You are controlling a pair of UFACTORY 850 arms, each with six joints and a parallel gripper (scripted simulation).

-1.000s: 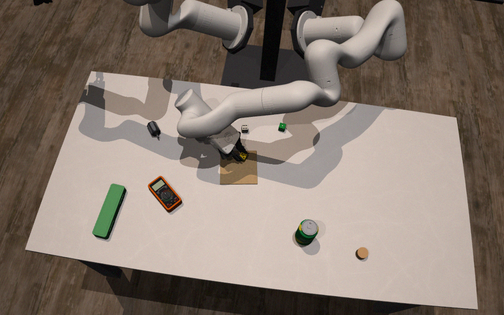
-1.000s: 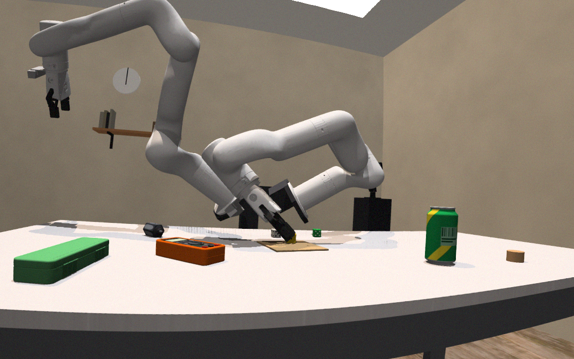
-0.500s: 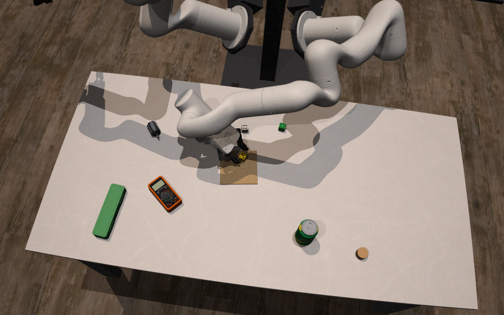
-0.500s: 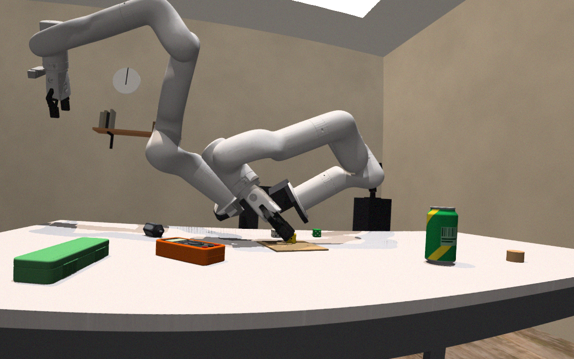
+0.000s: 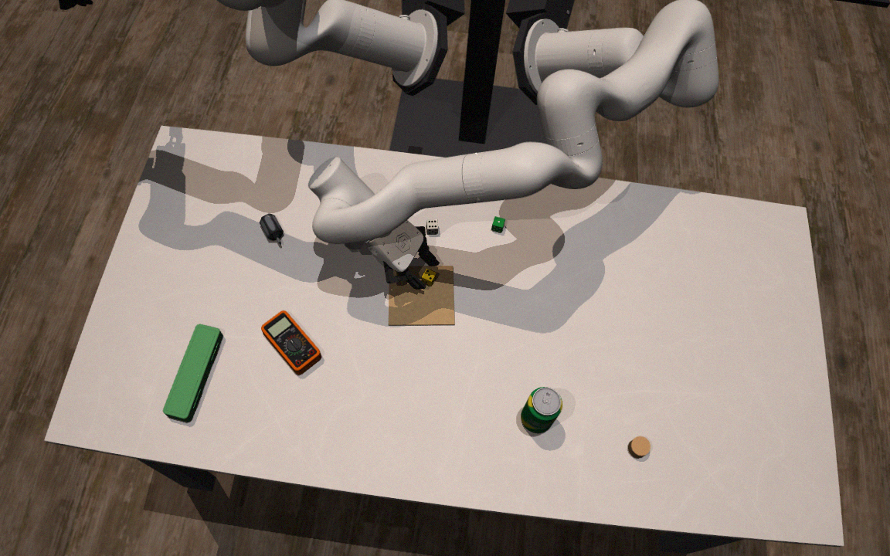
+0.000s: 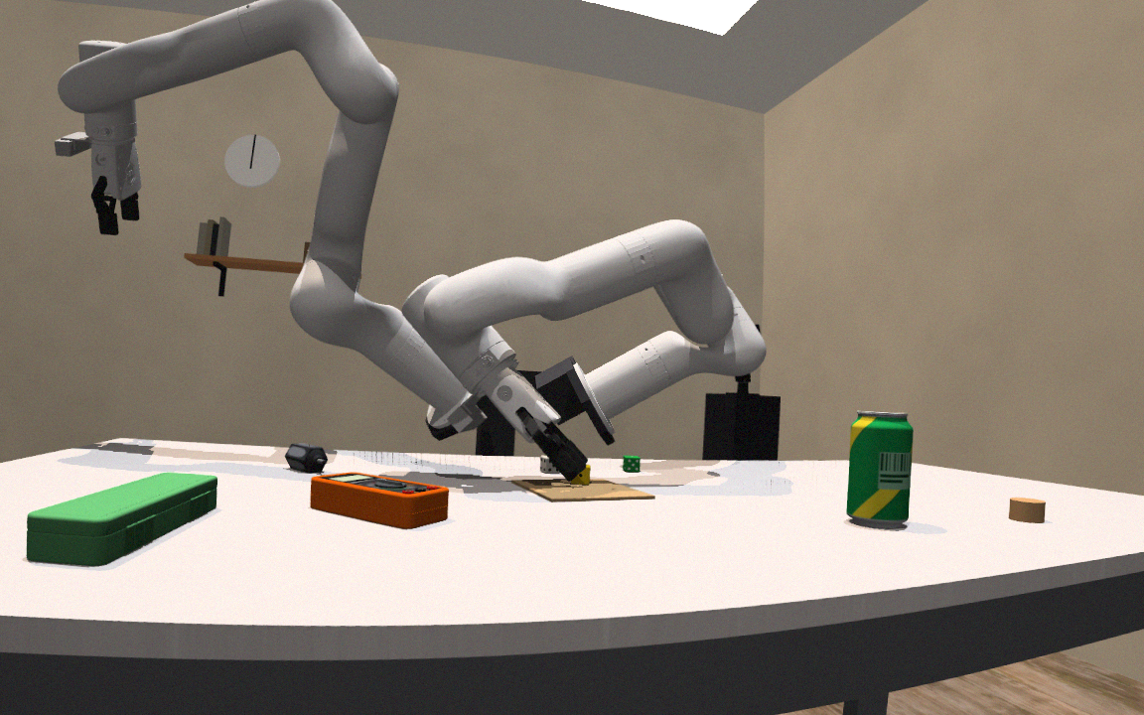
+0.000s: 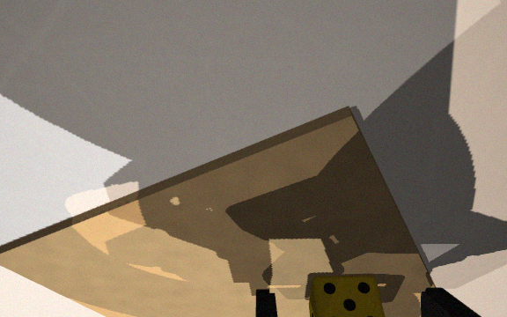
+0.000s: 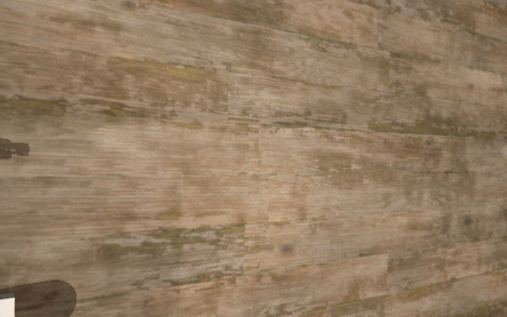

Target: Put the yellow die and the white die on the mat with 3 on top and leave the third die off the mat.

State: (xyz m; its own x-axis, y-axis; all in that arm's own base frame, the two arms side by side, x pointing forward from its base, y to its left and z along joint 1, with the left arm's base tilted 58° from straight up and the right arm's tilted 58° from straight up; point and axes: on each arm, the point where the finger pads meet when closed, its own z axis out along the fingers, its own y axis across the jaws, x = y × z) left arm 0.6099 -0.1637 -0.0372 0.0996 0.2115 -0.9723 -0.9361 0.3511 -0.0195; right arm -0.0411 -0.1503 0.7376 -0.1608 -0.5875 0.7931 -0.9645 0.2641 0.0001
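Note:
The yellow die lies 20 mm below my left hand, 10 mm to the left of it and 10 mm ahead of it. The rest, counted from my left hand: white die (120 mm behind, 20 mm below, 10 mm to the left); then green die (160 mm to the left, 140 mm behind, 20 mm below); then tan mat (40 mm ahead, 30 mm below).

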